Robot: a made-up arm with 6 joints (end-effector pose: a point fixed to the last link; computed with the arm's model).
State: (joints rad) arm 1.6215 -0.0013 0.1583 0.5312 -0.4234 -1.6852
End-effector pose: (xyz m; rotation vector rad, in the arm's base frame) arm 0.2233 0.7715 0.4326 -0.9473 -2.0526 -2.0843
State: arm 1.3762 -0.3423 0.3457 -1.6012 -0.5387 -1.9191
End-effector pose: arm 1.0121 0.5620 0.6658 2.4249 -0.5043 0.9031
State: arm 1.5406 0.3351 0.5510 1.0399 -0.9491 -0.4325
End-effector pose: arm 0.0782 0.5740 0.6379 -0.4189 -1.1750 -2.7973
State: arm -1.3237 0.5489 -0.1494 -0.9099 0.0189 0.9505
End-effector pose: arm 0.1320 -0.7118 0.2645 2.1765 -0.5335 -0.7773
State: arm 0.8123 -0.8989 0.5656 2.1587 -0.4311 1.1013
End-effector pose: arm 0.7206 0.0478 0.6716 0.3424 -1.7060 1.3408
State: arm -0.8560 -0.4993 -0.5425 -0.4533 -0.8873 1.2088
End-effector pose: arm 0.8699 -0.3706 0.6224 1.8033 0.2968 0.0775
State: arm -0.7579 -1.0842 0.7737 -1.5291 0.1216 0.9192
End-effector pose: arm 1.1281 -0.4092 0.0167 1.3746 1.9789 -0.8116
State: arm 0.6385 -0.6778 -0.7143 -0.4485 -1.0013 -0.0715
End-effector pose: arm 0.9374 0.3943 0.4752 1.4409 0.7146 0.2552
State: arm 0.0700 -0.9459 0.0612 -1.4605 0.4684 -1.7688
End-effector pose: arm 1.2751 0.0180 0.4843 2.6282 0.1878 -0.3135
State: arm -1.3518 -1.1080 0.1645 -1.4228 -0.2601 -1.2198
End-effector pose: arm 1.2644 -0.0732 0.1490 -1.9738 -0.3040 0.6450
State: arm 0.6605 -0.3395 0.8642 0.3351 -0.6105 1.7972
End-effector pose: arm 0.5227 -0.0663 1.0212 1.0596 -0.9319 -0.5260
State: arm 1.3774 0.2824 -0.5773 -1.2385 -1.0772 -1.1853
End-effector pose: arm 0.5475 0.7040 0.3340 1.6610 0.6546 0.9843
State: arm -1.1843 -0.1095 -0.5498 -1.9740 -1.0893 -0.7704
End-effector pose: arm 0.8078 -0.3365 0.4001 -2.3473 0.1416 0.4289
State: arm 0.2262 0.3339 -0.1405 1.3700 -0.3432 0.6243
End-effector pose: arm 0.1437 -0.0687 0.7525 0.5014 -1.7124 2.1451
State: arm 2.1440 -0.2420 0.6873 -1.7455 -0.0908 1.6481
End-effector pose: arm 0.8583 0.7682 0.4052 -1.1766 -0.1649 -1.5306
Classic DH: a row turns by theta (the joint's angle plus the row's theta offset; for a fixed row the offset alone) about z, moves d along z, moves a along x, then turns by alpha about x. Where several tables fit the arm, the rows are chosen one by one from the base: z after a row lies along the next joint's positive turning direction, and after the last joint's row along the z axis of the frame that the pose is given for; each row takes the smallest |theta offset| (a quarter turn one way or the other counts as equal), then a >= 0, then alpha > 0; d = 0 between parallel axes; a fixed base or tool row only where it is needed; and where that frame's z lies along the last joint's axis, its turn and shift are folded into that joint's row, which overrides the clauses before.
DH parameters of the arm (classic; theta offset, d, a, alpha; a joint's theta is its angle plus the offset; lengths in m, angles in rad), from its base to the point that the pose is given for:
base (fixed): 1.5708 0.276 0.0362 -1.5708
joint 1: 1.5648 -0.4624 -0.0018 -1.6419
joint 2: 0 0.2237 -0.2995 -1.4997
joint 3: -0.006 0.0279 -0.2615 1.5708
joint 4: 1.4541 -0.1799 -0.1144 1.7195
joint 5: 0.3379 0.01 -0.0638 0.4623
joint 6: -0.4722 -0.2448 0.088 -2.0776
tool (fixed): 1.1394 0.0356 0 0

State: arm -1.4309 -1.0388 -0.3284 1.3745 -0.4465 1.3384
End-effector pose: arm 0.8223 -0.3685 0.1642 2.4307 -1.2874 -0.1968
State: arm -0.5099 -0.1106 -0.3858 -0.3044 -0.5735 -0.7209
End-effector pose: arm 0.5940 -0.2727 0.9567 2.3792 -0.4620 1.8150
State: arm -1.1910 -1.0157 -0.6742 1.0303 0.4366 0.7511
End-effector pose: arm 0.7113 -0.3851 0.3916 1.9256 -1.1924 -0.0062
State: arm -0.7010 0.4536 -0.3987 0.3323 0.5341 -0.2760
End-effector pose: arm 0.0148 -0.3157 0.6909 0.8950 -1.9892 0.9123
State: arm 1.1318 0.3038 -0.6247 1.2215 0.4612 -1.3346
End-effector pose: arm 0.0865 0.3108 0.3774 0.6315 -1.3059 -2.6636
